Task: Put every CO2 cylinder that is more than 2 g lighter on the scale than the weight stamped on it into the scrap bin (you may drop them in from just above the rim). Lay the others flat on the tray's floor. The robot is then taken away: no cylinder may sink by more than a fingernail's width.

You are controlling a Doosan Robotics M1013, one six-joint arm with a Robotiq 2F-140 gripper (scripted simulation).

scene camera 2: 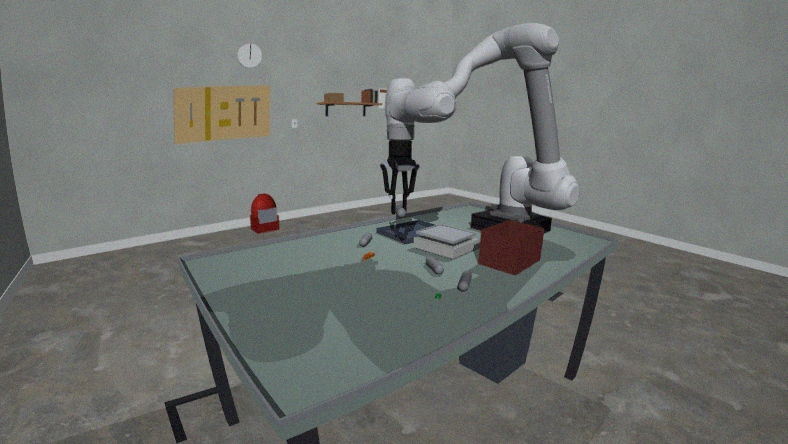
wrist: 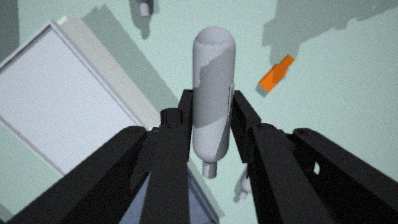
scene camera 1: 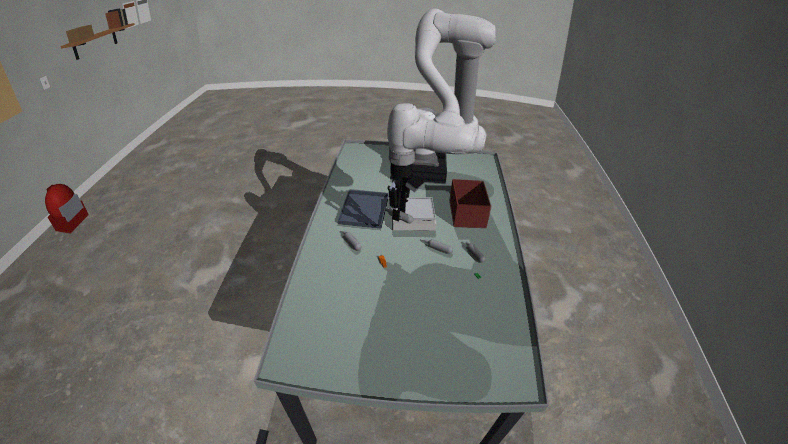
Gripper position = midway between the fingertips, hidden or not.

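On scene camera 1 you'd see a blue-grey tray (scene camera 1: pixel 361 208), and my gripper (scene camera 1: pixel 398 217) is there too. Scene camera 2 has my gripper (scene camera 2: pixel 398 213) as well, along with the tray (scene camera 2: pixel 405 233) and a red scrap bin (scene camera 2: pixel 511 255). As for the wrist view, it's got my gripper (wrist: pixel 211 105) in it, but the red scrap bin is out of frame in the wrist view.
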